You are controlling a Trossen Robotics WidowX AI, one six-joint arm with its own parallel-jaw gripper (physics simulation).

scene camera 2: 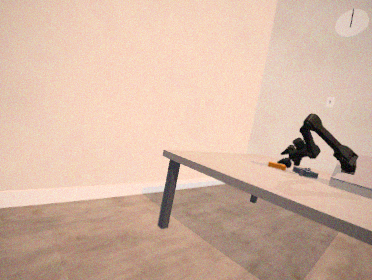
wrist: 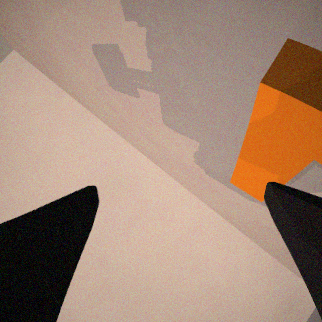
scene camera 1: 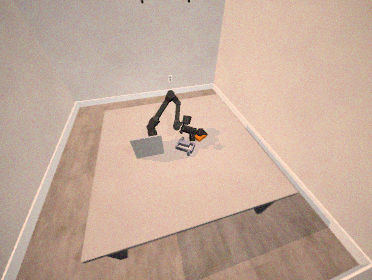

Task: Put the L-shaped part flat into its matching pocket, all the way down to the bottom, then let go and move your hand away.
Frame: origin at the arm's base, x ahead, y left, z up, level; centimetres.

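Seen in the pictures: gripper, fingertip midpoint: (scene camera 2: 278,158) (wrist: 182,192) (scene camera 1: 204,134); arm's base, link origin: (scene camera 2: 348,169) (scene camera 1: 152,136).
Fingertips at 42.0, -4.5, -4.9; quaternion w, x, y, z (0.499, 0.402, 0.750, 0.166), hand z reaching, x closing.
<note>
Offsets run from my fingertips to a thing's top centre, as dx, dy, dz. Level surfaces: height alone.
The orange L-shaped part @[-1.4, +4.0, -3.7] (scene camera 1: 201,137) (scene camera 2: 277,166) (wrist: 285,125) lies on the table under and beside the fingers. In the wrist view it is at the right, cut off by the frame edge, with one end beside the right fingertip. My gripper (scene camera 1: 198,135) (scene camera 2: 283,157) (wrist: 182,192) is open with nothing between its fingers, low over the table. A grey-violet fixture @[-17.9, -3.7, -1.9] (scene camera 1: 185,150) (scene camera 2: 310,174) stands beside the part, apart from it, on the arm base's side; its pocket shape is too small to make out.
A grey panel (scene camera 1: 147,147) stands in front of the arm's base, left of the fixture in scene camera 1. The pale table @[dz -6.7] (scene camera 1: 190,195) (scene camera 2: 220,164) bears everything. The arm's shadow falls on the table around the orange part.
</note>
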